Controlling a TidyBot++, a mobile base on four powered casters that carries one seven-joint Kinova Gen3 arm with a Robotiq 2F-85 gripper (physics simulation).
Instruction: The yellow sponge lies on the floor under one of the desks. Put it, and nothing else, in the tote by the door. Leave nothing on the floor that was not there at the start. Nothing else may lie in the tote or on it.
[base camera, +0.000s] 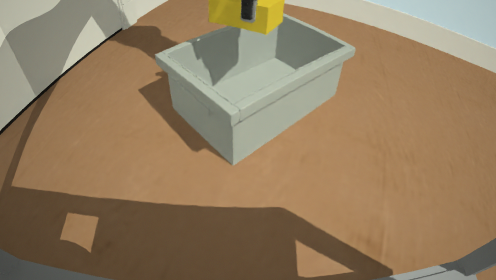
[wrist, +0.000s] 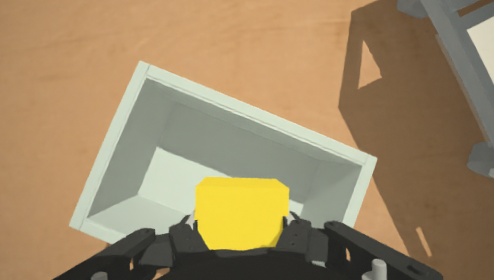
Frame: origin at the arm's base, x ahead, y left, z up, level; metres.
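Seen in the pictures: gripper, fingertip midpoint: (base camera: 256, 15) (wrist: 240, 219).
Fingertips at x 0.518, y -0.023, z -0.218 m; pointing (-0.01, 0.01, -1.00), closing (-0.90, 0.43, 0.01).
Note:
Offsets run from my fingertips to a thing's top centre. Level surfaces: height alone.
The yellow sponge @[dz +0.030, dx +0.009, dy +0.016 m] (base camera: 270, 19) (wrist: 242, 212) is held between the fingers of my gripper (wrist: 240, 219), which is shut on it. In the base camera view a dark fingertip shows against the sponge at the top edge. The grey-green tote @[dz -0.059, dx +0.006, dy -0.013 m] (base camera: 200, 112) (wrist: 107, 145) stands upright on the floor. The sponge hangs above the tote's opening, toward its far side in the base camera view. The part of the tote's floor that shows has nothing on it; the sponge and the gripper hide part of the inside in the wrist view.
A pale wall (base camera: 30, 55) runs along the left, and another wall with a pale skirting (base camera: 425, 45) stands behind on the right. The grey frame of my base (wrist: 462, 75) shows at the right of the wrist view. Shadows fall on the wooden floor @[dz -0.179 m] (base camera: 400, 150) (wrist: 275, 45).

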